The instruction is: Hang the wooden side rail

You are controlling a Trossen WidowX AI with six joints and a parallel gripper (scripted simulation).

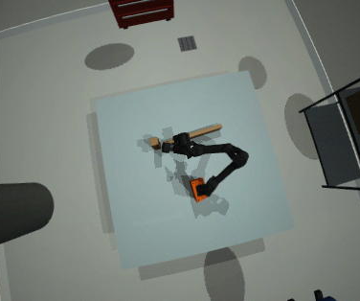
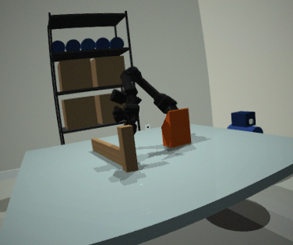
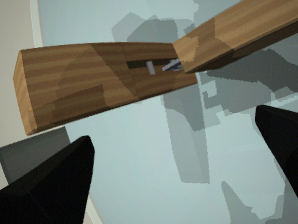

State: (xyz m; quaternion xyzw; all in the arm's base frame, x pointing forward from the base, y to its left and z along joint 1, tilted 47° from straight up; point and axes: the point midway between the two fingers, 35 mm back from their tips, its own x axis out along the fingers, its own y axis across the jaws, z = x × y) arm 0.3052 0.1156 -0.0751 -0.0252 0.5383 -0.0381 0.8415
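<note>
Right now the wooden headboard post is 4 cm ahead of my gripper tip, 7 cm to the left of it and 4 cm below it.
</note>
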